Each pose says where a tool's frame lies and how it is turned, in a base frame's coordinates. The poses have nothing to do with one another.
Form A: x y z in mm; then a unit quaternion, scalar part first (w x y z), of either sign.
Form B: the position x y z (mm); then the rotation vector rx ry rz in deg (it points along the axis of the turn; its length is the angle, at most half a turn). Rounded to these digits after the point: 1 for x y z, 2 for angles.
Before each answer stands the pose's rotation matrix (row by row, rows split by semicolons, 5 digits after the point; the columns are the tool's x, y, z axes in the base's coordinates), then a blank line. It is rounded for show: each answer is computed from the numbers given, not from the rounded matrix.
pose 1, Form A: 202.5, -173.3, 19.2, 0.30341, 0.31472, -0.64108, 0.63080
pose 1, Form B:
-0.61779 -0.78630 0.00803; -0.02074 0.00608 -0.99977; 0.78607 -0.61781 -0.02007

202.5, -173.3, 19.2, 47.78, -97.34, 95.78
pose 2, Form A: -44.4, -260.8, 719.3, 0.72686, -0.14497, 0.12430, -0.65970
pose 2, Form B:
0.09869 0.92298 0.37197; -0.99506 0.08756 0.04674; 0.01058 -0.37475 0.92707

-44.4, -260.8, 719.3, -18.31, 15.70, -83.33
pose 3, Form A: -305.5, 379.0, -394.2, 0.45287, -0.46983, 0.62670, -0.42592
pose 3, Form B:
-0.14833 -0.20311 0.96785; -0.97467 0.19570 -0.10831; -0.16741 -0.95940 -0.22700

-305.5, 379.0, -394.2, -66.47, 88.67, -60.26
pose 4, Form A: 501.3, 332.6, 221.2, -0.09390, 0.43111, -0.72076, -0.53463
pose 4, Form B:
-0.61065 -0.72186 -0.32561; -0.52105 0.05663 0.85164; -0.59633 0.68972 -0.41071

501.3, 332.6, 221.2, -73.28, 122.51, 90.87
